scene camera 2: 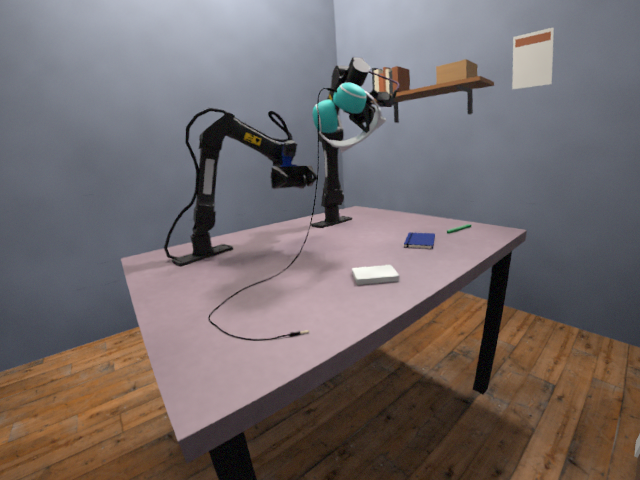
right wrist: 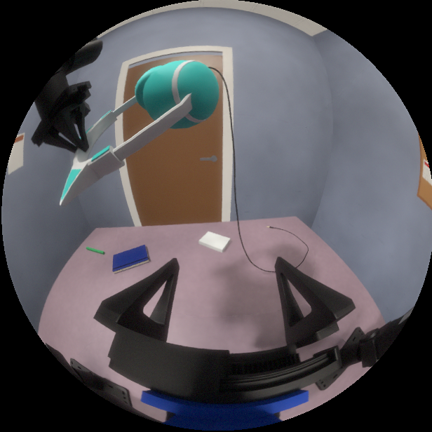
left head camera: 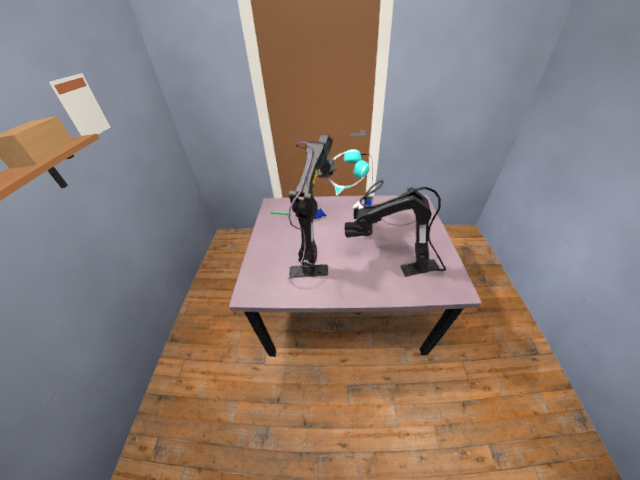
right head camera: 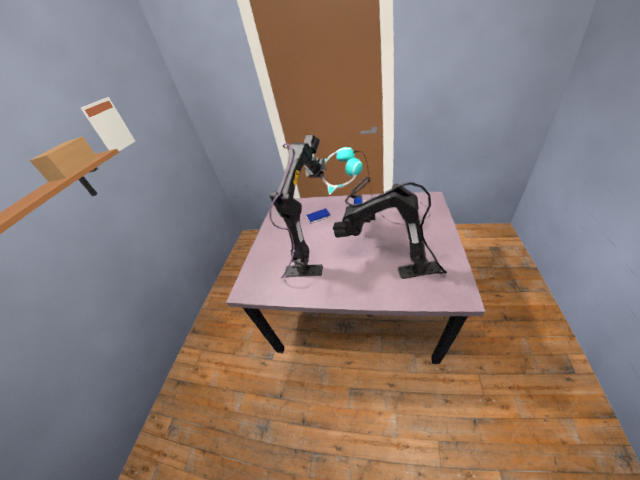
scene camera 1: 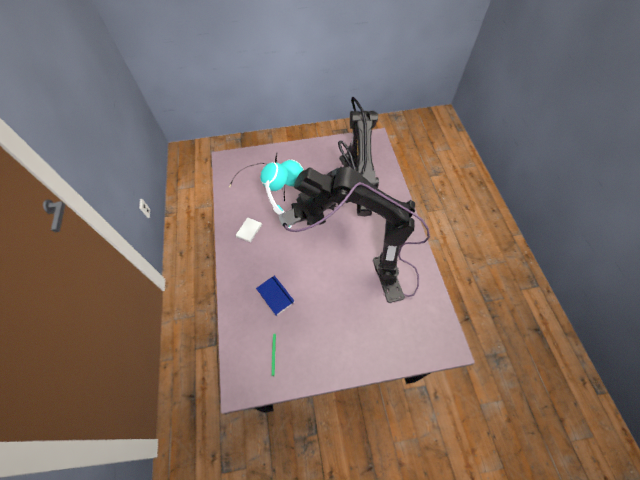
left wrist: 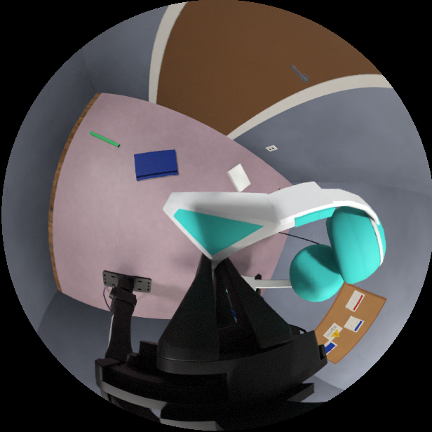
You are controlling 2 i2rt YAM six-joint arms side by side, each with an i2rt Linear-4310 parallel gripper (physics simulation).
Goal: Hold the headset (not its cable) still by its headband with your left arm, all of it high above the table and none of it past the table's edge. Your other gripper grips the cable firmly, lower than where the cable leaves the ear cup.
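Note:
The turquoise and white headset [left head camera: 361, 168] [right head camera: 353, 166] [scene camera 1: 274, 176] [scene camera 2: 350, 98] [left wrist: 356, 245] [right wrist: 200, 92] hangs tilted high above the table. My left gripper [left wrist: 211, 250] [right wrist: 84, 151] is shut on its headband, with both ear cups out to one side. The thin black cable [scene camera 2: 298, 253] [right wrist: 234, 175] leaves an ear cup, drops down and curves over the table top to its plug. My right gripper [right wrist: 226, 263] [scene camera 2: 315, 177] is open, lower than the ear cups. In the right wrist view the hanging cable runs down beyond its fingertips, between them in the picture, and passes behind the right-hand tip.
A white box [scene camera 1: 249, 229] [scene camera 2: 374, 274], a blue notebook [scene camera 1: 275, 295] [scene camera 2: 419, 240] and a green pen [scene camera 1: 273, 355] [scene camera 2: 459, 228] lie on the pink table [scene camera 1: 336, 335], near the door-side edge. A wall shelf [scene camera 2: 444, 88] shows behind my left arm in scene camera 2.

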